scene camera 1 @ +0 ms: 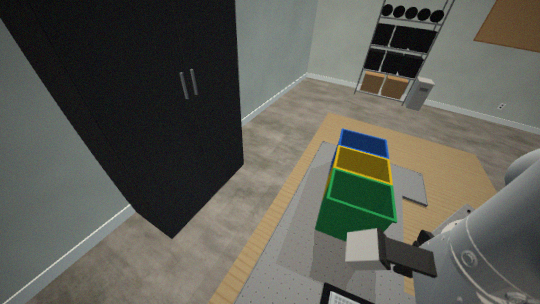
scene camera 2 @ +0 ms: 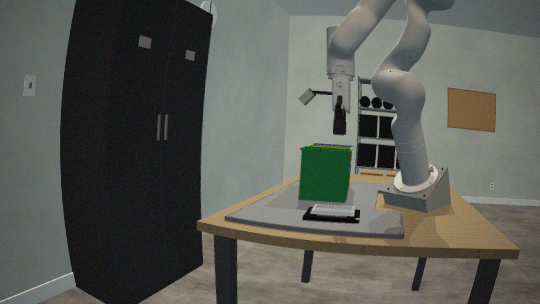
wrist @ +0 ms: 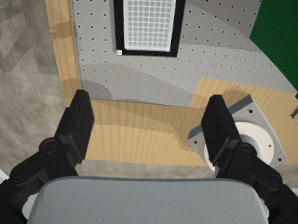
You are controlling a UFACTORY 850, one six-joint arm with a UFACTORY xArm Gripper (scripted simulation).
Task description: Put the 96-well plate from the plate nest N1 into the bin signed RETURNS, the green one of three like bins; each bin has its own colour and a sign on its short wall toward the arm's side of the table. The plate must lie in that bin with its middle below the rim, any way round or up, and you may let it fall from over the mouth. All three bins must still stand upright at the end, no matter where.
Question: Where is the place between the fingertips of my gripper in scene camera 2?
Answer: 339, 134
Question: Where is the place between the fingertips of my gripper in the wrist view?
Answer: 149, 106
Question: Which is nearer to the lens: the blue bin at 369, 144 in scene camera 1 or the green bin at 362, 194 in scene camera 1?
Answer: The green bin.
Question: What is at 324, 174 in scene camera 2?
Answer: A green bin.
